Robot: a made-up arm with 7 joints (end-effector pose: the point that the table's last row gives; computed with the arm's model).
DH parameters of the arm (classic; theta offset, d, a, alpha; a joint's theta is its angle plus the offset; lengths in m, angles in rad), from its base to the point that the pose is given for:
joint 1: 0 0.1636 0 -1.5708
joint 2: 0 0 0 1.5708
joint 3: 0 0.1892 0.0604 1.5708
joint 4: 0 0 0.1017 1.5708
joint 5: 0 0.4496 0 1.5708
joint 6: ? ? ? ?
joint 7: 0 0.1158 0 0
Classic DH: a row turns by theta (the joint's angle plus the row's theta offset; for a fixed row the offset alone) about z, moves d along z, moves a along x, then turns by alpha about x.
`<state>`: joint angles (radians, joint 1 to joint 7).
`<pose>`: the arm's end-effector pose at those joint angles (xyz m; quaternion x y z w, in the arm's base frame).
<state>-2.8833 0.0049 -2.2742 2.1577 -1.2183 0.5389 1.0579</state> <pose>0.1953 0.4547 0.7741 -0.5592 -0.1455 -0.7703 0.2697</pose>
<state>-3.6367 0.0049 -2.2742 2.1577 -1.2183 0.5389 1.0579</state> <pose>0.4535 0.1981 0.7741 0.5736 -0.0704 0.8155 0.0326</pose>
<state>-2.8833 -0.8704 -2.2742 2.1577 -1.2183 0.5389 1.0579</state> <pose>0.5425 0.5465 0.3207 -0.8514 -0.1047 -0.4528 0.2433</pose>
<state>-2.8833 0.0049 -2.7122 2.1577 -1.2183 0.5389 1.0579</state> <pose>0.3697 0.3277 0.7747 -0.5774 -0.0197 -0.8105 0.0965</pose>
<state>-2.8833 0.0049 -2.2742 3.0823 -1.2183 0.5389 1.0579</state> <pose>-0.0246 -0.0045 0.9536 -0.2438 0.1271 -0.8550 0.4398</pose>
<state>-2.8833 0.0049 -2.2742 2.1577 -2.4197 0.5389 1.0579</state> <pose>0.2048 0.4627 0.7573 0.2344 0.2135 0.9283 0.1941</pose>
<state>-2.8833 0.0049 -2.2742 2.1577 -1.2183 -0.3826 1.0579</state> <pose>0.0681 0.4256 0.7647 -0.2284 -0.3699 -0.7556 0.4899</pose>
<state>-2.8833 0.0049 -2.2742 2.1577 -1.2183 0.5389 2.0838</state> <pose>0.1953 0.4547 0.7741 -0.5587 0.1477 -0.5388 0.6130</pose>
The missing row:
joint 6: 0 0 0.0907 -1.5708
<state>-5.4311 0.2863 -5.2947 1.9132 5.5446 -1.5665 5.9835</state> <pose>-0.0777 0.4027 0.5967 0.2533 -0.0522 -0.7287 0.6342</pose>
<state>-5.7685 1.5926 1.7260 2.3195 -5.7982 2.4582 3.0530</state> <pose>0.2168 0.5455 0.2789 0.5969 -0.0518 -0.5317 0.5986</pose>
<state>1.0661 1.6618 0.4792 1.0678 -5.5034 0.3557 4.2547</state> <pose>-0.2496 0.1022 -0.4197 -0.3032 -0.7947 0.3702 0.3734</pose>
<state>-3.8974 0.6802 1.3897 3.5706 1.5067 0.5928 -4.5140</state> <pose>-0.1018 0.4781 0.7245 -0.0861 -0.0588 -0.9555 0.2760</pose>
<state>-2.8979 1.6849 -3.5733 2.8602 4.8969 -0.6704 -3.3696</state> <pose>-0.7022 -0.0740 0.2084 0.4344 -0.4246 -0.7113 0.3537</pose>
